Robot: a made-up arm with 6 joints. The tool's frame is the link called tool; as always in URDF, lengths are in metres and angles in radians. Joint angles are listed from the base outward. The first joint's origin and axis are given. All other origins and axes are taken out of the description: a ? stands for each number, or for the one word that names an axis. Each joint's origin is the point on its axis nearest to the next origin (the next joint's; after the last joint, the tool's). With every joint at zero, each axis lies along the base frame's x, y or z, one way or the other. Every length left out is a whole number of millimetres.
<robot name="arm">
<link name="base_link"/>
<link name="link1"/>
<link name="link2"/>
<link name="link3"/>
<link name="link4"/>
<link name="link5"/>
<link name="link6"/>
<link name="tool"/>
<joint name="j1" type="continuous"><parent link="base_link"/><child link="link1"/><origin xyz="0.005 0.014 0.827" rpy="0 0 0"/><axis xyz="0 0 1"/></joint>
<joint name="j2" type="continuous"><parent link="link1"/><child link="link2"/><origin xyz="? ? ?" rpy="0 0 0"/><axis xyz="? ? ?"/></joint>
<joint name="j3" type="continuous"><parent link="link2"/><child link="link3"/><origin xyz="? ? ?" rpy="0 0 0"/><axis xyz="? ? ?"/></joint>
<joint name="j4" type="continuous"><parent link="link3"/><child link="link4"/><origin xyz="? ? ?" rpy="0 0 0"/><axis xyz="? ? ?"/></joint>
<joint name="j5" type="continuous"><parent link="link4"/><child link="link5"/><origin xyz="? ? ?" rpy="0 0 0"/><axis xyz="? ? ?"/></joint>
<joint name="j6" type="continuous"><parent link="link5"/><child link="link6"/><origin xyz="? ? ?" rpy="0 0 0"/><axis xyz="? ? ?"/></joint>
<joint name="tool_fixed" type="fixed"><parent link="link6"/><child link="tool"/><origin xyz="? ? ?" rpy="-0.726 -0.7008 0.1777"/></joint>
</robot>
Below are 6 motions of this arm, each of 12 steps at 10 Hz.
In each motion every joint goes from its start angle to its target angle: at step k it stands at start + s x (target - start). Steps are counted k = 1, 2, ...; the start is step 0. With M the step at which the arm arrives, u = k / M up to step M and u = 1 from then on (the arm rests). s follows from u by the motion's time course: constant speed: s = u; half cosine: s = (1 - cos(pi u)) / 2; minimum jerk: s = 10 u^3 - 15 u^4 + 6 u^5.
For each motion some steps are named. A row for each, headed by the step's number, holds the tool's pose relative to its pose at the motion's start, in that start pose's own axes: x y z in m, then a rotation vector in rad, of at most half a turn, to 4 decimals.
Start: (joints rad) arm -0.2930 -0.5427 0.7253 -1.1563 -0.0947 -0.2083
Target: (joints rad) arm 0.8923 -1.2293 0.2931 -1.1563 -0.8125 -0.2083
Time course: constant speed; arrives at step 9
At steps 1, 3, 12:
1: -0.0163 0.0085 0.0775 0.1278 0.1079 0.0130
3: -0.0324 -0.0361 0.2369 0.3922 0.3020 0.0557
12: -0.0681 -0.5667 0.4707 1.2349 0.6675 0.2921

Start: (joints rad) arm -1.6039 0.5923 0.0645 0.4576 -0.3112 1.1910
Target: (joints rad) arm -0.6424 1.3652 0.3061 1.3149 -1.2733 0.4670
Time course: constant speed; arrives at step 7
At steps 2, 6, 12:
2: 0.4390 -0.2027 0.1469 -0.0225 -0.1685 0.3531
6: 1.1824 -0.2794 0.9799 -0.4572 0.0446 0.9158
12: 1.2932 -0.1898 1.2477 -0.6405 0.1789 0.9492

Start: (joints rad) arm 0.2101 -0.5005 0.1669 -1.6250 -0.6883 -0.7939
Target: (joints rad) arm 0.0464 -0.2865 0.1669 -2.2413 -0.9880 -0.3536
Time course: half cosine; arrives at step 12
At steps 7, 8, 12:
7: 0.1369 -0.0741 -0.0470 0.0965 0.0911 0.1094
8: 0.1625 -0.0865 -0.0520 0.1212 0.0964 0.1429
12: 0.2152 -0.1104 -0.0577 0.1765 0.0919 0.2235

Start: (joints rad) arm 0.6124 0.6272 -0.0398 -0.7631 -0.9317 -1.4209
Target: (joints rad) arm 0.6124 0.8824 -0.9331 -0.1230 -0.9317 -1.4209
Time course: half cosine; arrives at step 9
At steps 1, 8, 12:
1: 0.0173 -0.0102 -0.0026 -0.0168 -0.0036 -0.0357
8: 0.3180 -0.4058 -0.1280 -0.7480 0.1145 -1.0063
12: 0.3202 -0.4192 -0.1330 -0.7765 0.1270 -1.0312

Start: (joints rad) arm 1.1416 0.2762 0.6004 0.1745 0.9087 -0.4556
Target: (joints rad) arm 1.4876 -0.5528 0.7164 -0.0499 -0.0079 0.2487
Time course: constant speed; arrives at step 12
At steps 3, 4, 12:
3: 0.2544 0.0051 0.1993 -0.0822 -0.0319 0.0158
4: 0.3286 -0.0073 0.2746 -0.1042 -0.0396 0.0207
12: 0.6686 -0.3494 0.9374 -0.1880 -0.1023 0.0862

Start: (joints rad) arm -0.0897 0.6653 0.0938 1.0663 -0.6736 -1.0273
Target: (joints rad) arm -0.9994 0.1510 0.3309 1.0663 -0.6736 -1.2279
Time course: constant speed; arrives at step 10
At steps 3, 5, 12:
3: -0.0965 -0.4081 -0.1903 0.1371 0.1129 -0.3634
5: -0.2420 -0.6407 -0.3011 0.1951 0.1779 -0.6155
12: -0.7903 -1.0104 -0.4179 0.2088 0.2915 -1.2576

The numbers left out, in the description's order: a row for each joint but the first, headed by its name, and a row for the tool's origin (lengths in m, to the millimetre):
j2: xyz 0.026 0.016 0, axis 0 1 0
j3: xyz -0.016 0 1.005, axis 0 -1 0
j4: xyz 0.747 0 0.018, axis -1 0 0
j5: xyz 0 -0.287 0.027, axis 0 -1 0
j6: xyz -0.037 0 -0.025, axis -1 0 0
tool: xyz 0 0.019 -0.009

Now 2 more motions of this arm.
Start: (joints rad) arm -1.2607 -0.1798 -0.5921 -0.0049 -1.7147 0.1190
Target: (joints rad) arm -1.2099 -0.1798 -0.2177 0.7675 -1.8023 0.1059
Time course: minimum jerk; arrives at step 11
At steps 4, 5, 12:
4: -0.1024 0.0036 0.0720 -0.1173 0.0737 -0.1664
5: -0.1657 0.0158 0.1132 -0.1795 0.1199 -0.2750
12: -0.3841 0.1181 0.2357 -0.3361 0.2945 -0.7057

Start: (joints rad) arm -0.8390 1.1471 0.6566 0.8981 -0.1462 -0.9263
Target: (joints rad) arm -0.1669 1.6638 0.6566 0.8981 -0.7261 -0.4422
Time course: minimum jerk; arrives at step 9
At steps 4, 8, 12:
4: -0.0277 0.5683 0.0159 -0.2462 0.1136 0.4382
8: -0.3977 1.3103 0.0186 -0.7594 0.1717 1.0980
12: -0.4081 1.3223 0.0176 -0.7711 0.1719 1.1102

